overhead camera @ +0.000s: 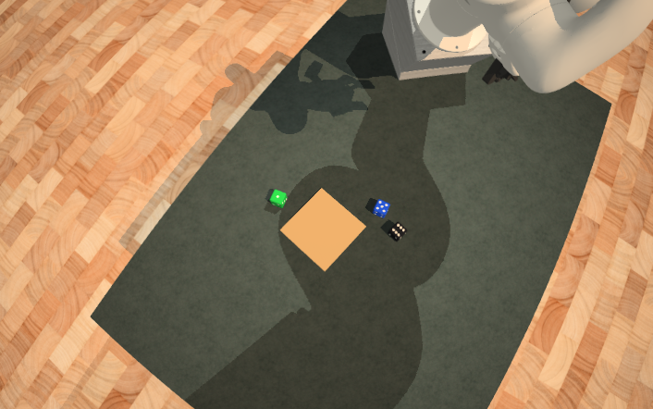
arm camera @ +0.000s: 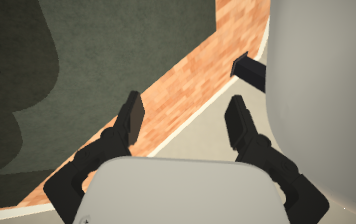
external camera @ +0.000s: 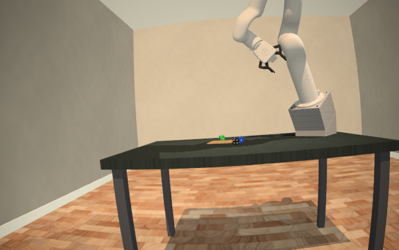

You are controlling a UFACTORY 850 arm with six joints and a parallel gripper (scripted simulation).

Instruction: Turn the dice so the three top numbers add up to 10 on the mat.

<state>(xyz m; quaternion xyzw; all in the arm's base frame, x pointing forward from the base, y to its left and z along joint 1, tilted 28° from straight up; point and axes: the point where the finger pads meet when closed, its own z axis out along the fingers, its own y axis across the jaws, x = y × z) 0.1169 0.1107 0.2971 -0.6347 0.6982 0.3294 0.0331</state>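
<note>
Right now my hand is 380 mm short of the green die, 250 mm to the left of it and 380 mm above it. From my hand the other things lie so: black die 260 mm ahead, 380 mm below; blue die 240 mm ahead, 60 mm to the right, 380 mm below; orange mat 360 mm ahead, 130 mm to the right, 400 mm below.
</note>
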